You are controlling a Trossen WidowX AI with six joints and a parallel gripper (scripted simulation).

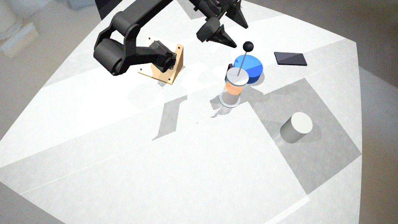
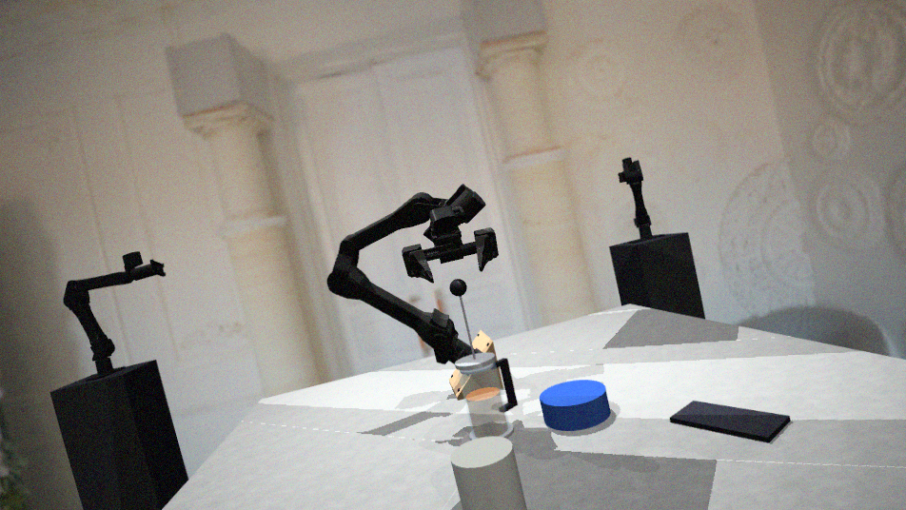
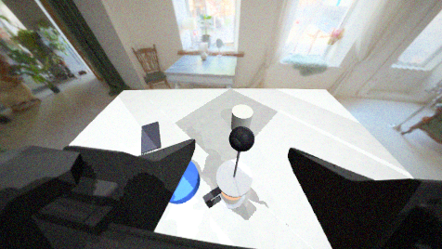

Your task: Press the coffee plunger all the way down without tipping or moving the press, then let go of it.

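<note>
Now: gripper tip 160 mm above the glass coffee press, 20 mm short of it and 10 mm to the right of it. From my gripper tip the other things lie so: low blue cylinder (270 mm below, 150 mm to the left, 60 mm ahead).
</note>
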